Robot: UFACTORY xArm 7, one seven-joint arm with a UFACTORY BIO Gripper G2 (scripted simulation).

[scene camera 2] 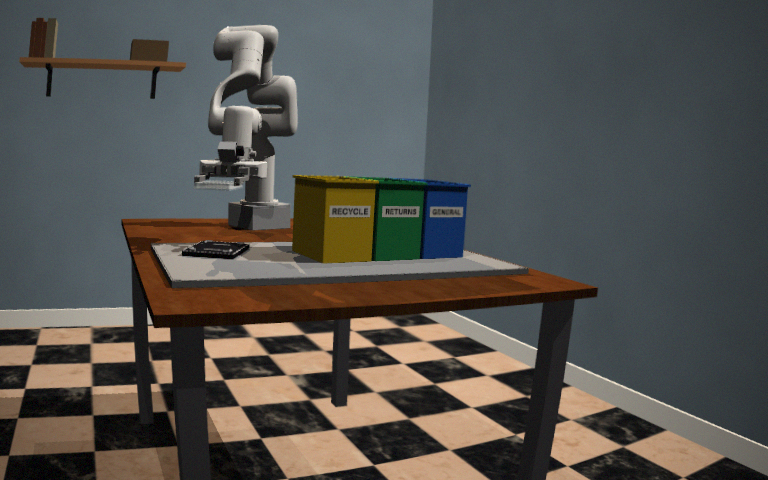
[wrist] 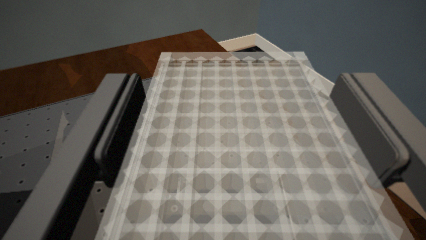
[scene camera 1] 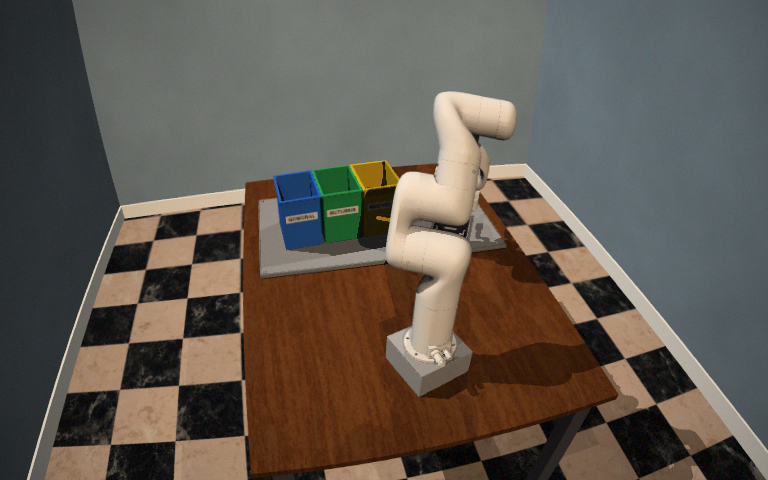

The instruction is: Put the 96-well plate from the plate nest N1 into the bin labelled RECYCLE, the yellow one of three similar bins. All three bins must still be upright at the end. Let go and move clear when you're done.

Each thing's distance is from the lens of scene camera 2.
yellow recycle bin (scene camera 2: 333, 220): 1.31 m
black plate nest (scene camera 2: 199, 247): 1.41 m
